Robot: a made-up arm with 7 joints. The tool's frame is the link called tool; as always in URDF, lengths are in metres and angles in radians. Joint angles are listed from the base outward. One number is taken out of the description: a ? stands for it. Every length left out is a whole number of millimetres.
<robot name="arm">
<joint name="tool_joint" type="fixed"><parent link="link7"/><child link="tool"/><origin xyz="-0.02 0 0.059"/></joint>
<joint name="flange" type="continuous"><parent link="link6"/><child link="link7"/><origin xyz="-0.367 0.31 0"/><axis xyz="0 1 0"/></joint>
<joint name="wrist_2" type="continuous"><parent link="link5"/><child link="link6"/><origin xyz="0 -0.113 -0.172"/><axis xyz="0 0 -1"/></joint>
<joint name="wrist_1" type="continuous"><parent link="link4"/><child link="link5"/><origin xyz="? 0 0.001"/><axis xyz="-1 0 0"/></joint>
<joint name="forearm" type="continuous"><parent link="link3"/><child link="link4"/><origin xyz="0 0.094 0.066"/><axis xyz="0 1 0"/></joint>
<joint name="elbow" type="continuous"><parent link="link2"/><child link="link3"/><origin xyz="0.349 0.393 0"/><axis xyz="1 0 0"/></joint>
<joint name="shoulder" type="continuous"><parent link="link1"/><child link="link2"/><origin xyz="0 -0.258 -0.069"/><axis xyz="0 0 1"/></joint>
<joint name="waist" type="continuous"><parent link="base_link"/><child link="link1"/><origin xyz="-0.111 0 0.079"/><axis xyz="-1 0 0"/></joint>
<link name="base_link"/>
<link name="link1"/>
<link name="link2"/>
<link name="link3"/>
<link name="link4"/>
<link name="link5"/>
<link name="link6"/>
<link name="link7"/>
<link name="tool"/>
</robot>
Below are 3 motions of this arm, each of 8 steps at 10 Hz.
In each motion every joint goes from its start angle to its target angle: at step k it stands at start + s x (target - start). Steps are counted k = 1, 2, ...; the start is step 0. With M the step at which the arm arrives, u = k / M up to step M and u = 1 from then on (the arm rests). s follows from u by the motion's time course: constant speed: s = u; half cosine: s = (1 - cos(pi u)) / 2; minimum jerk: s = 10 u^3 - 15 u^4 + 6 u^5.
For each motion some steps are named. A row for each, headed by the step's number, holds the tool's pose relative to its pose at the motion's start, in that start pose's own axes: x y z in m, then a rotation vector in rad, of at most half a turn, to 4 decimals.
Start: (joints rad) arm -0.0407 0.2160 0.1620 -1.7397 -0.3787 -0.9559 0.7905
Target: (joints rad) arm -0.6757 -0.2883 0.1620 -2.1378 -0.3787 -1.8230 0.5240
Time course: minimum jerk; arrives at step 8
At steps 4, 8:
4: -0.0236 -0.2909 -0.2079 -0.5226 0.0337 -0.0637
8: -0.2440 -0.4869 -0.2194 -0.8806 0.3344 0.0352

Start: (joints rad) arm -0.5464 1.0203 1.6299 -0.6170 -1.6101 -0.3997 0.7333
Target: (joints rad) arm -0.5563 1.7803 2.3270 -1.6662 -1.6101 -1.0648 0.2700
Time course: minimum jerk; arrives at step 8
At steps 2, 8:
2: -0.0239 -0.0273 -0.0527 -0.0451 -0.1147 0.0943
8: 0.0720 -0.3788 -0.3003 -0.9081 -0.9620 0.6216

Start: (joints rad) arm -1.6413 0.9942 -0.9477 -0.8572 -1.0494 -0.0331 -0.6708
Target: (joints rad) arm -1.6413 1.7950 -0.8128 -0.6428 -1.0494 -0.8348 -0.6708
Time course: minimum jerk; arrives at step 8
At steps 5, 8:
5: -0.1028 -0.1647 0.1513 0.8278 -0.0910 0.5317
8: -0.1046 -0.2359 0.1394 1.1429 -0.1541 0.7314

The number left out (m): -0.181
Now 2 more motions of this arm.
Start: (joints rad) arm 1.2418 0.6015 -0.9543 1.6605 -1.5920 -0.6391 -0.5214
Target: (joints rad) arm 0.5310 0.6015 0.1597 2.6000 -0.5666 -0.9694 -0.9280
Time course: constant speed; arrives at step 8
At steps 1, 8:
1: 0.0748 0.0549 0.1880 0.0156 0.1965 -0.0501
8: 1.2674 -0.2081 0.5914 0.4992 1.8848 0.3988

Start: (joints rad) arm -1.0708 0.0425 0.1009 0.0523 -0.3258 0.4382 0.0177
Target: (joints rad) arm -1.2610 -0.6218 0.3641 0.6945 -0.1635 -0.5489 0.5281
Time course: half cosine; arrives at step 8
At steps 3, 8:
3: 0.0472 -0.0248 0.1484 0.0750 0.2968 0.0888
8: 0.1862 -0.2779 0.4691 0.4041 0.8396 0.5276

